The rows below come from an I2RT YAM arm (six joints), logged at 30 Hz.
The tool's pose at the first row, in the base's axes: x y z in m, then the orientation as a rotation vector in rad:
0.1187 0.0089 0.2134 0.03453 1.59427 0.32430
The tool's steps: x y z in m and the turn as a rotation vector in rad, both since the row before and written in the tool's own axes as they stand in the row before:
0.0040 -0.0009 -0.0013 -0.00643 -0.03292 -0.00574
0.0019 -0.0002 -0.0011 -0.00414 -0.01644 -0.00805
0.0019 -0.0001 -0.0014 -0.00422 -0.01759 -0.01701
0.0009 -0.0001 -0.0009 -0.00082 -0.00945 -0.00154
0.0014 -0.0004 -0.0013 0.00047 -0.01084 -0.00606
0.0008 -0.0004 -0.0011 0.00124 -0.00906 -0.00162
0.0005 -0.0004 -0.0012 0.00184 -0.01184 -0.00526
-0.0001 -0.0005 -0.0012 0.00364 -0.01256 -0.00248
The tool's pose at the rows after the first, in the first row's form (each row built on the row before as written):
0.1174 0.0087 0.2093 0.03020 1.56042 0.32287
0.1163 0.0087 0.2074 0.02329 1.54321 0.31878
0.1149 0.0088 0.2055 0.00963 1.52453 0.30761
0.1140 0.0087 0.2046 0.00925 1.51498 0.30657
0.1128 0.0084 0.2031 0.00668 1.50408 0.30088
0.1118 0.0080 0.2022 0.00780 1.49522 0.29826
0.1107 0.0075 0.2015 0.00709 1.48356 0.29215
0.1096 0.0068 0.2014 0.00999 1.47154 0.28693

